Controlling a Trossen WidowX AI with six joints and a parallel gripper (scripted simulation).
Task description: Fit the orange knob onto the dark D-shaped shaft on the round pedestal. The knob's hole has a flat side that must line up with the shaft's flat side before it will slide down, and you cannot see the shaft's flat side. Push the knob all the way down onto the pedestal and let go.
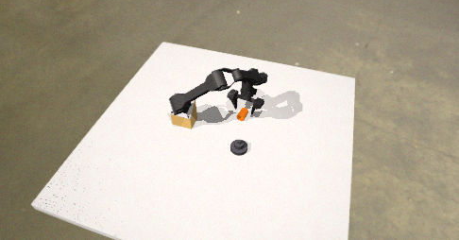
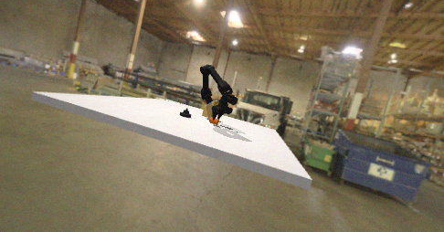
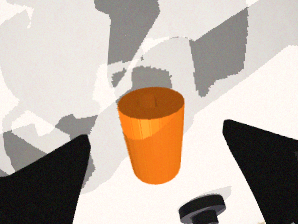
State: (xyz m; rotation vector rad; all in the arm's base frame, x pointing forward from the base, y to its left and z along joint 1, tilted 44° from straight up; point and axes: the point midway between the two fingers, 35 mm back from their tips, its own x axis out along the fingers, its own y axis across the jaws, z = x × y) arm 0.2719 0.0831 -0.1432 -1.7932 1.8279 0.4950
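My gripper tip is 10 mm to the left of the orange knob and 10 mm above it. From my gripper tip the other things lie so: round pedestal: 220 mm to the right, 50 mm ahead.
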